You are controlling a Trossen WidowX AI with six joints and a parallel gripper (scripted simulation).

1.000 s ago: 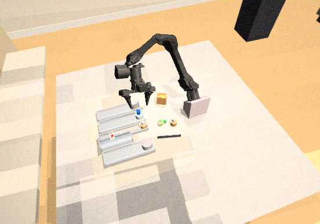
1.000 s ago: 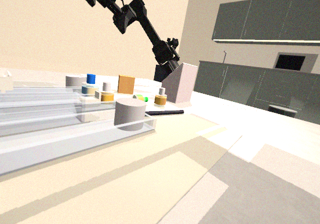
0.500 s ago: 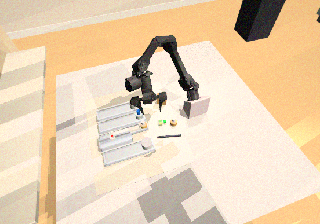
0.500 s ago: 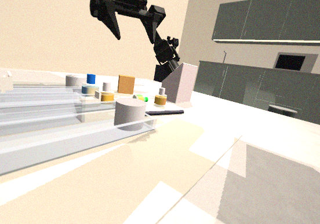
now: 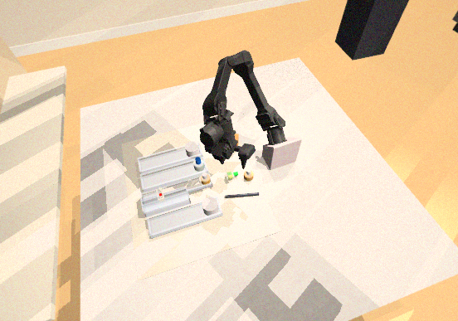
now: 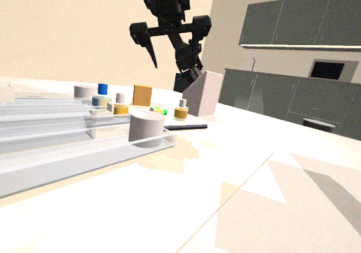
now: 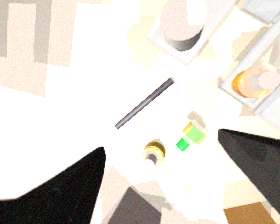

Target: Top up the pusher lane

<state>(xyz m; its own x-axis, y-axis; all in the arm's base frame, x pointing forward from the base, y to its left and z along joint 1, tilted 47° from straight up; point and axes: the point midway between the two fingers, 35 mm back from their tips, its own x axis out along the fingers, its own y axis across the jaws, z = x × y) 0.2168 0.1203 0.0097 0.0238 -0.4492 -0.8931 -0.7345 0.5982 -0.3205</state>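
The black rod is 14 cm below my gripper tip, 5 cm to the left of it and 2 cm behind it. Also, from my gripper tip: lane rack (26 cm ahead, 13 cm below, 2 cm to the right); then red dot (29 cm ahead, 8 cm below).
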